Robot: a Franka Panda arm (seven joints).
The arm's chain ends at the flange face. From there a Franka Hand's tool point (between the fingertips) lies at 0.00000 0.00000 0.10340 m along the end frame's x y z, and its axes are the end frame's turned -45 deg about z.
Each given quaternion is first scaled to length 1.
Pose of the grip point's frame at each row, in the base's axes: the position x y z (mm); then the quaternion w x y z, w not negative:
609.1 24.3 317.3 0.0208 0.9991 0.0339 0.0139
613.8 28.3 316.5 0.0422 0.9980 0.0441 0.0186
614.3 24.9 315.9 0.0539 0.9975 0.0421 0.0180
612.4 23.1 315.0 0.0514 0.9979 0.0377 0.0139
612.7 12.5 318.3 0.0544 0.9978 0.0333 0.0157
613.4 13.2 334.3 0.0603 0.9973 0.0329 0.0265
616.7 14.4 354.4 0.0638 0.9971 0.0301 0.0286
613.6 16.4 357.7 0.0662 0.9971 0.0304 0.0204
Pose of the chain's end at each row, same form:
606.1 28.5 420.6 0.0139 0.9360 -0.3510 0.0208
609.6 36.8 419.5 0.0319 0.9389 -0.3412 0.0333
610.1 35.9 418.6 0.0429 0.9377 -0.3428 0.0373
609.1 33.6 417.8 0.0422 0.9363 -0.3470 0.0325
609.1 23.6 421.0 0.0443 0.9346 -0.3511 0.0353
607.5 25.5 436.8 0.0456 0.9340 -0.3512 0.0476
610.4 27.4 456.8 0.0480 0.9327 -0.3538 0.0508
609.0 29.9 460.1 0.0534 0.9329 -0.3535 0.0442

